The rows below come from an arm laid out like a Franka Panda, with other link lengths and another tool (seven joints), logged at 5 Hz.
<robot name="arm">
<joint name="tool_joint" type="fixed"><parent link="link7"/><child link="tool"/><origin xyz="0.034 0.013 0.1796" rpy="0 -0.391 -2.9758"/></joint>
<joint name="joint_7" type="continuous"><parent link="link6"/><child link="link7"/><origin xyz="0.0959 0 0" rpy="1.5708 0 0"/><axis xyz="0 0 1"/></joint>
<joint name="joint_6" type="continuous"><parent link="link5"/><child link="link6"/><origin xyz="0 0 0" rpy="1.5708 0 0"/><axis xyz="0 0 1"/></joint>
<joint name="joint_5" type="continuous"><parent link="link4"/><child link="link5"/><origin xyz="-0.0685 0.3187 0" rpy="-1.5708 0 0"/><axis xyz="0 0 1"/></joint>
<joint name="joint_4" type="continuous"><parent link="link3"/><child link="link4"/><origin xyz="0.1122 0 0" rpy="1.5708 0 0"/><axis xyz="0 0 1"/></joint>
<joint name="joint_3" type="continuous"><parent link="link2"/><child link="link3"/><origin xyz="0 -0.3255 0" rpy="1.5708 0 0"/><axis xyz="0 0 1"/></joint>
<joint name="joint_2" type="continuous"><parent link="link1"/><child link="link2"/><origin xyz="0 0 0" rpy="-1.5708 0 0"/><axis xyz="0 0 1"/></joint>
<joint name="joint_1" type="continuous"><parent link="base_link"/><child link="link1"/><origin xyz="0 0 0.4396"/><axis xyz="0 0 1"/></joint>
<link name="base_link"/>
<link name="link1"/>
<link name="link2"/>
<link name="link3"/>
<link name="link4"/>
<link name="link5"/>
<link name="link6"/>
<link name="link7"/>
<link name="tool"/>
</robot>
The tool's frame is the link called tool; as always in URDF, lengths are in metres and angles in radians. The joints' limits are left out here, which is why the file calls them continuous.
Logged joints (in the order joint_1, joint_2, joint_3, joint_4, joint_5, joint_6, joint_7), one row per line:
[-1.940, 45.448, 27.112, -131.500, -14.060, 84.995, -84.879]
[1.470, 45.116, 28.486, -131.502, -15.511, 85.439, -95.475]
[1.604, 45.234, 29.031, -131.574, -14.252, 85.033, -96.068]
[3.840, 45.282, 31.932, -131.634, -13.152, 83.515, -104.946]
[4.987, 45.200, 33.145, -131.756, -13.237, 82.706, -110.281]
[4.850, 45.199, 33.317, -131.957, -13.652, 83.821, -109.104]
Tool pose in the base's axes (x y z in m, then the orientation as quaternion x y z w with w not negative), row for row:
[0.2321, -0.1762, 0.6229, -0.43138, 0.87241, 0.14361, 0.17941]
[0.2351, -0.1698, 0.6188, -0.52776, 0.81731, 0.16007, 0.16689]
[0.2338, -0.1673, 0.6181, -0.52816, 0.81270, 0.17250, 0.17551]
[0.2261, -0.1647, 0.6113, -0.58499, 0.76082, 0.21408, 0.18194]
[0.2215, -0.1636, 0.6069, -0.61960, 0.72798, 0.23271, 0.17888]
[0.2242, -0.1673, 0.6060, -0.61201, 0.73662, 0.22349, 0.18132]
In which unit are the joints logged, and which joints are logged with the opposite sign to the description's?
The joints are logged in degrees. Opposite sign: joint_2, joint_3.
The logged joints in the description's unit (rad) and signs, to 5 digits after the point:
[-0.03386, -0.79322, -0.47319, -2.29511, -0.24539, 1.48344, -1.48142]
[0.02566, -0.78742, -0.49717, -2.29514, -0.27072, 1.49119, -1.66635]
[0.02800, -0.78948, -0.50669, -2.29640, -0.24874, 1.48411, -1.67670]
[0.06702, -0.79032, -0.55732, -2.29745, -0.22955, 1.45761, -1.83165]
[0.08704, -0.78889, -0.57849, -2.29958, -0.23103, 1.44349, -1.92477]
[0.08465, -0.78887, -0.58149, -2.30308, -0.23827, 1.46295, -1.90422]

